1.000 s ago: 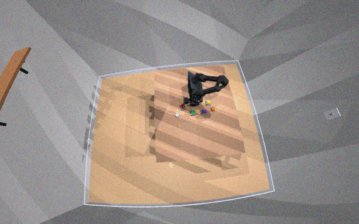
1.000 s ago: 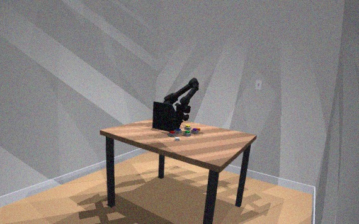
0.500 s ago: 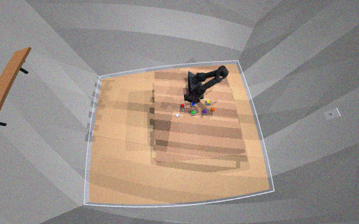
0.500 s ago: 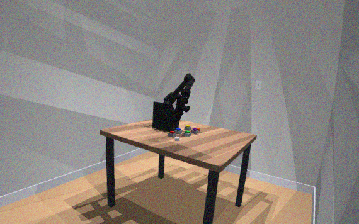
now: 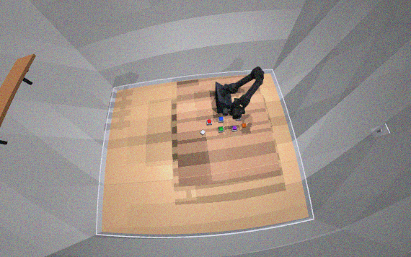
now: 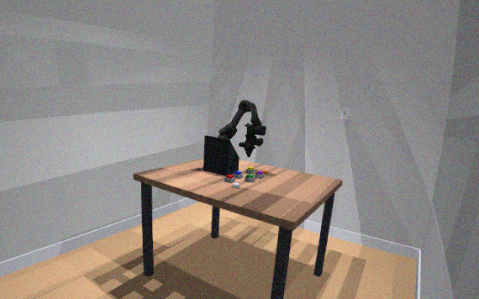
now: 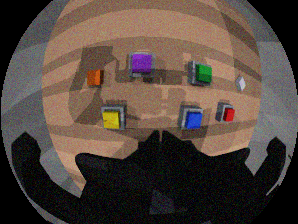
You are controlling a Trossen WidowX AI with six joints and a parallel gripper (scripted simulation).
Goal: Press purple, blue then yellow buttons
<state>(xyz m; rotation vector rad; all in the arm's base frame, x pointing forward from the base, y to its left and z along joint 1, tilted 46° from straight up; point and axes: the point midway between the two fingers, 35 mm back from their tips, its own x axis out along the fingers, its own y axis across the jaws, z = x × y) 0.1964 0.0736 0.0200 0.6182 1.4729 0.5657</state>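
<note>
Now: the yellow button 2 cm behind my gripper tip, 8 cm to the left of it and 10 cm below it. Round my gripper tip: purple button (8 cm ahead, 2 cm to the left, 10 cm below); then green button (8 cm ahead, 10 cm to the right, 10 cm below); then blue button (2 cm behind, 9 cm to the right, 10 cm below).
</note>
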